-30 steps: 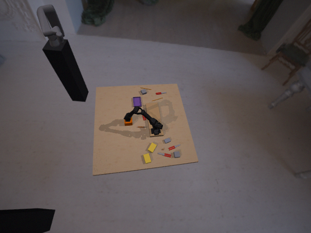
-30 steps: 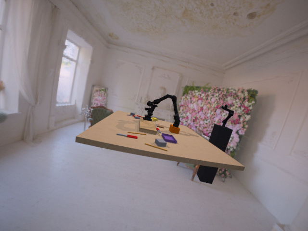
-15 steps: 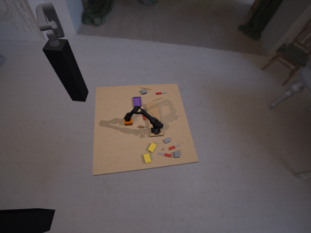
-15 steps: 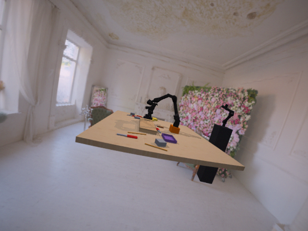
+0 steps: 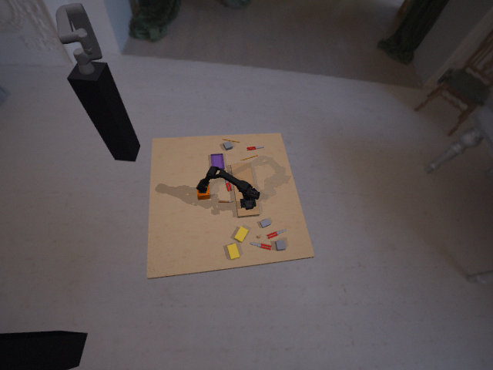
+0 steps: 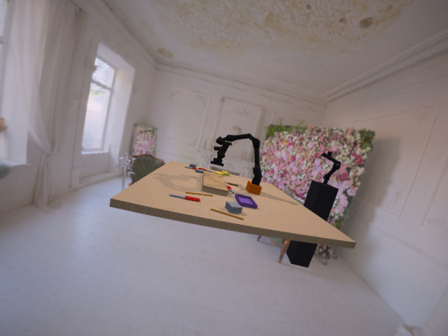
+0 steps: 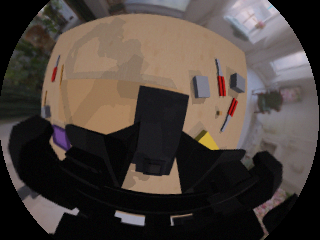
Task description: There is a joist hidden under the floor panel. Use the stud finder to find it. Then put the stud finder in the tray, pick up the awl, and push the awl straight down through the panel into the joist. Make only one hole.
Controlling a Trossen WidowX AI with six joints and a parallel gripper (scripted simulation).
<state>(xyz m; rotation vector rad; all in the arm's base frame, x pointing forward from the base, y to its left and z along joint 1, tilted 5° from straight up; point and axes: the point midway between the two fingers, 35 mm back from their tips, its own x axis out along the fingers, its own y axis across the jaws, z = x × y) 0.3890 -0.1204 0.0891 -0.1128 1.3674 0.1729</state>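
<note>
The purple tray lies 46 cm to the left of my gripper tip, 30 cm behind it and 15 cm below it. From my gripper tip the other things lie so: stud finder: 2 cm behind, 2 cm above; awl: 18 cm behind, 16 cm below, 6 cm to the left.
</note>
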